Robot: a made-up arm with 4 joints.
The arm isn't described. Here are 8 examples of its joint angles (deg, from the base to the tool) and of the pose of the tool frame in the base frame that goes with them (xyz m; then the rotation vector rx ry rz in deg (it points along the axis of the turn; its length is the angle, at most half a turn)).
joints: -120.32 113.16 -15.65 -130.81
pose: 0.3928 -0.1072 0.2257 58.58 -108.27 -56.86
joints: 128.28 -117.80 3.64 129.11
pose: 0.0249 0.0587 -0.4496 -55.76 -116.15 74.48
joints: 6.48 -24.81 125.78 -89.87
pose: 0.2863 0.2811 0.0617 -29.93 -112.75 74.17
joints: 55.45 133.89 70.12 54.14
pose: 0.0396 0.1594 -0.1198 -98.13 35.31 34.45
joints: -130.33 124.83 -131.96 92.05
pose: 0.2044 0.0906 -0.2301 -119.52 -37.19 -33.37
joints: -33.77 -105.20 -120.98 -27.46
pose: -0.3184 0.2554 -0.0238 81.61 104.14 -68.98
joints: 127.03 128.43 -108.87 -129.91
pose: 0.1822 -0.4748 -0.3074 -28.38 -53.78 -93.23
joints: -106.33 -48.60 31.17 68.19
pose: -0.1396 -0.0599 -0.2266 72.76 -86.64 -33.78
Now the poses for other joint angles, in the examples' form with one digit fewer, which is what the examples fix.
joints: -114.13 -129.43 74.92 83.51
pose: -0.086 -0.102 -0.218 31.9 -114.1 73.3
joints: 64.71 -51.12 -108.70 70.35
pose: -0.050 -0.219 -0.143 64.9 20.3 -67.7
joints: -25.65 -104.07 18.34 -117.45
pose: 0.134 -0.098 -0.636 -17.0 -14.0 -31.9
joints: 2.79 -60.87 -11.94 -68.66
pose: -0.068 -0.262 -0.574 -8.0 10.6 -2.3
